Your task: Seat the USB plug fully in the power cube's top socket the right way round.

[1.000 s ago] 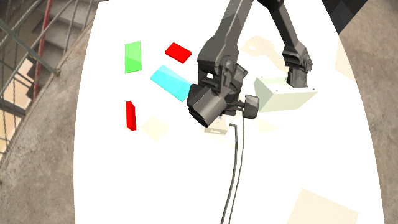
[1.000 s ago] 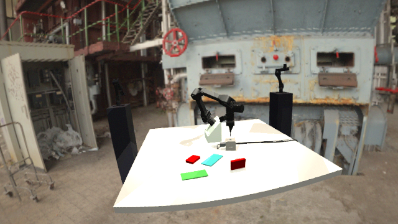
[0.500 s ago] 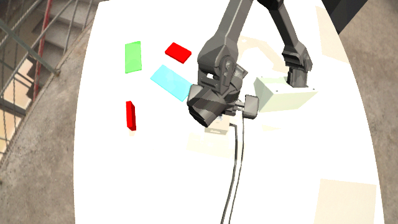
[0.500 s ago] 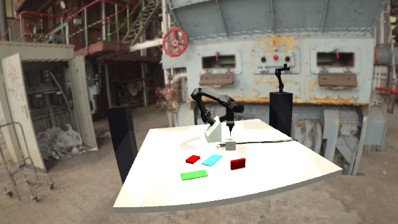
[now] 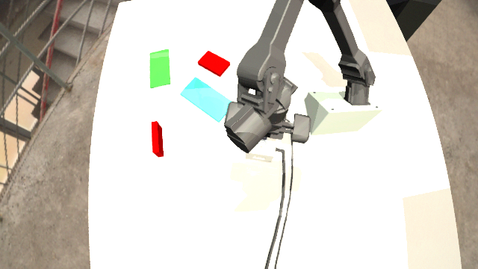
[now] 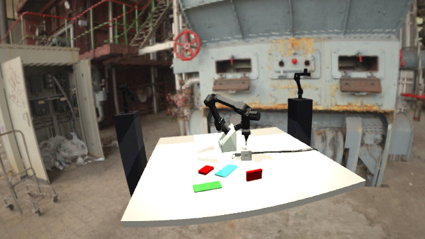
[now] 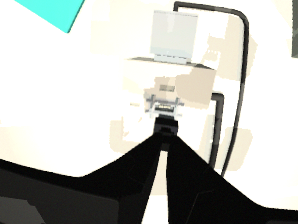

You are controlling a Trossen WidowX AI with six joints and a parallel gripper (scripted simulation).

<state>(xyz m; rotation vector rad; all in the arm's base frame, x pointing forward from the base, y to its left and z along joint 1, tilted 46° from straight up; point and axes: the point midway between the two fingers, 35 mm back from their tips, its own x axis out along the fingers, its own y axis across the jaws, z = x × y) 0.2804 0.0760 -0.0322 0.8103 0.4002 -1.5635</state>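
The dark USB plug is 2 cm below my gripper tip. From my gripper tip the other things lie so: green flat block: 32 cm ahead, 31 cm to the right, 13 cm below; cyan plate: 17 cm to the right, 15 cm ahead, 13 cm below.
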